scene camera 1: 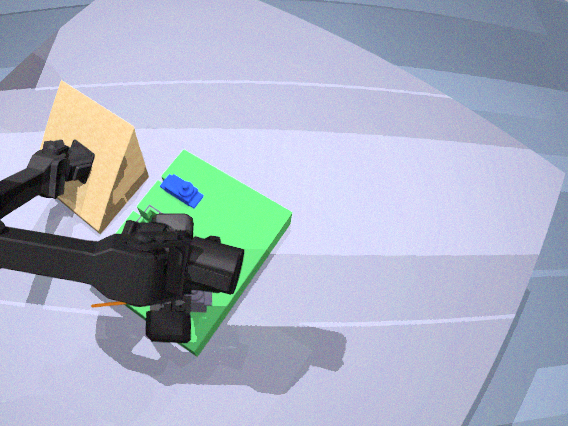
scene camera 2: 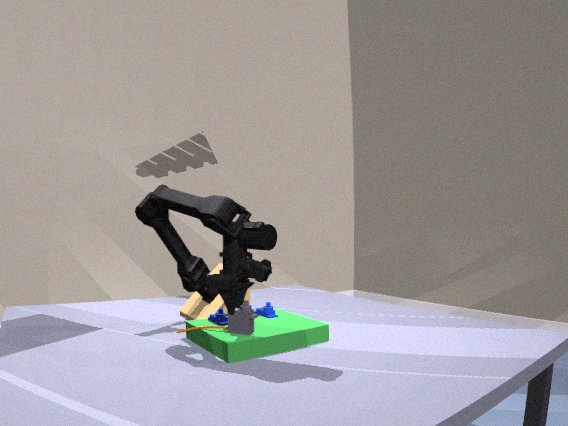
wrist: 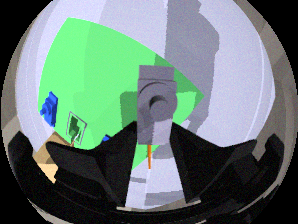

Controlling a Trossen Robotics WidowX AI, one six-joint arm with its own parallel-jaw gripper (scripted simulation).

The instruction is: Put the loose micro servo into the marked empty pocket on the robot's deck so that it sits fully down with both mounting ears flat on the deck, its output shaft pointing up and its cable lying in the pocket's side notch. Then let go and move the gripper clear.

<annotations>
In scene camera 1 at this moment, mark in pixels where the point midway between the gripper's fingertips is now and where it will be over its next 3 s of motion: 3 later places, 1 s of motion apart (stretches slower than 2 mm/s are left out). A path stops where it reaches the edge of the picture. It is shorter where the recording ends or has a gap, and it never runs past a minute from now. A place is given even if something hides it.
The gripper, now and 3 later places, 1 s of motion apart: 177, 294; 163, 278; 194, 234; 158, 209
</annotations>
